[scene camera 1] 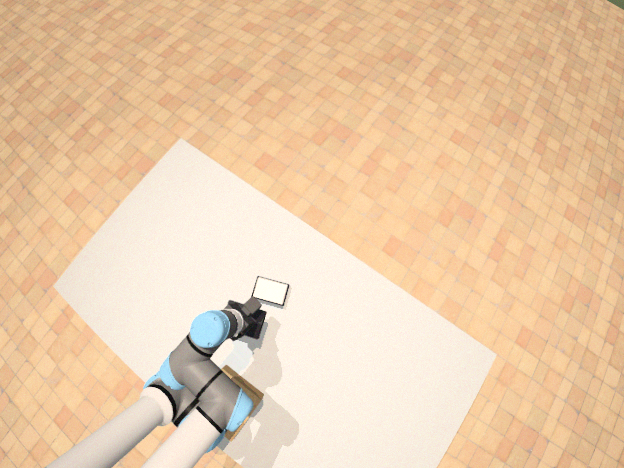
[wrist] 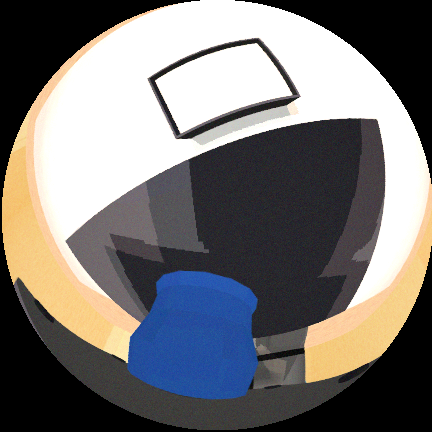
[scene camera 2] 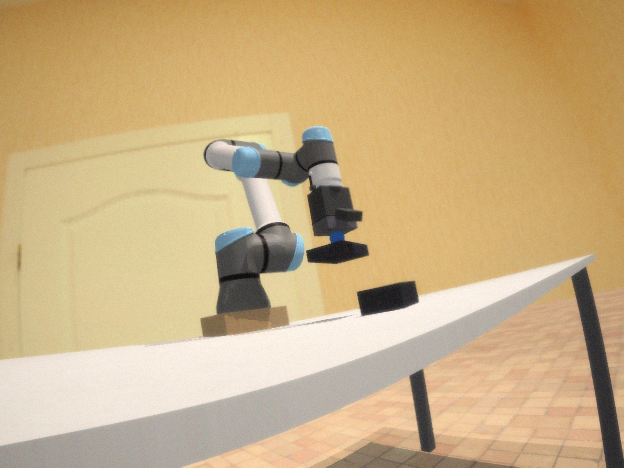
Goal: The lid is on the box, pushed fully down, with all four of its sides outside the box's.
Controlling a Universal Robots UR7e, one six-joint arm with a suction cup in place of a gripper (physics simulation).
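Pixels of known places: hand, its tool point: [wrist: 210, 276]; arm's base, origin of its link: [scene camera 2: 244, 311].
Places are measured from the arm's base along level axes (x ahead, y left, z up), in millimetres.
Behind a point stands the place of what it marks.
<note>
The box [scene camera 1: 272, 302] @(z -9, x 366, y 139 mm) [scene camera 2: 388, 298] @(z -31, x 435, y 133 mm) [wrist: 272, 103] @(z -20, x 371, y 126 mm) stands on the table, black, low and rectangular with thin walls. Its top is uncovered, and white shows inside its walls. The black lid [scene camera 1: 258, 326] @(z 105, x 294, y 106 mm) [scene camera 2: 337, 252] @(z 82, x 329, y 115 mm) [wrist: 275, 200] hangs in the air under the blue suction cup [scene camera 2: 336, 236] [wrist: 192, 335], which holds it on its upper face. The lid looks roughly level. It is higher than the box and off to its side, towards the arm's base, touching neither box nor table. In scene camera 1 the cup is hidden by the tool.
The arm's base stands on a wooden block [scene camera 1: 257, 395] @(z -9, x 98, y -61 mm) [scene camera 2: 244, 322] @(z -29, x 93, y -32 mm) on the white table [scene camera 1: 352, 302] @(z -54, x 582, y -80 mm) [scene camera 2: 252, 367] @(z -54, x 704, y -217 mm). The arm reaches over the table from that block. The table's far edge lies beyond the box in scene camera 1.
</note>
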